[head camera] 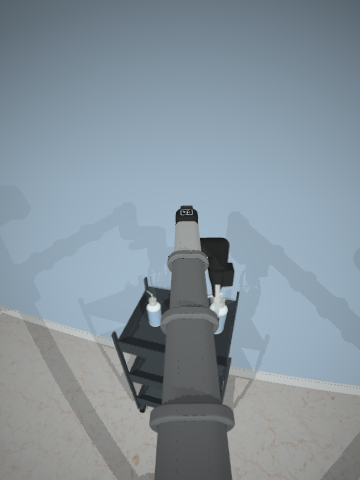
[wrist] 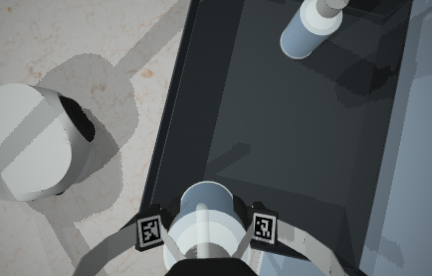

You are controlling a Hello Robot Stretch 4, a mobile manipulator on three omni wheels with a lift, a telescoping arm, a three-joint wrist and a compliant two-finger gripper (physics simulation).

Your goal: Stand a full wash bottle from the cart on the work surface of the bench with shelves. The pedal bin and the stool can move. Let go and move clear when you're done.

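Frame: origin at the robot's base, x right, y back, z down, level; millimetres.
Seen in the pictures: hand, tool point: [wrist: 207, 214].
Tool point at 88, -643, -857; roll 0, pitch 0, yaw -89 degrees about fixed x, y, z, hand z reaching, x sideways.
Note:
Offsets run from my tool point to a thing's middle, as dx, dy, dz. Level surfaces: height alone.
My gripper [wrist: 206, 212] is shut on a wash bottle @(+4, +0, -30) [head camera: 221, 324] [wrist: 206, 197] with a blue lower body, white top and pale spout. The bottle is upright, held above the dark cart [head camera: 142, 345] [wrist: 280, 130] near one end of its top tray. In the head camera view the arm hides part of the bottle, and the fingertips cannot be made out. A second wash bottle @(-240, -171, +136) [head camera: 154, 315] [wrist: 303, 35], also blue below and white above, stands on the top tray, left of the arm in the head camera view. The bench with shelves does not show.
The cart has raised corner posts and lower shelves. A blue wall or surface [head camera: 100, 150] lies behind it, with a pale skirting edge along the marbled floor @(dz +886) [head camera: 55, 425] [wrist: 30, 30]. In the wrist view a white rounded object [wrist: 35, 145] with a black patch is left of the cart.

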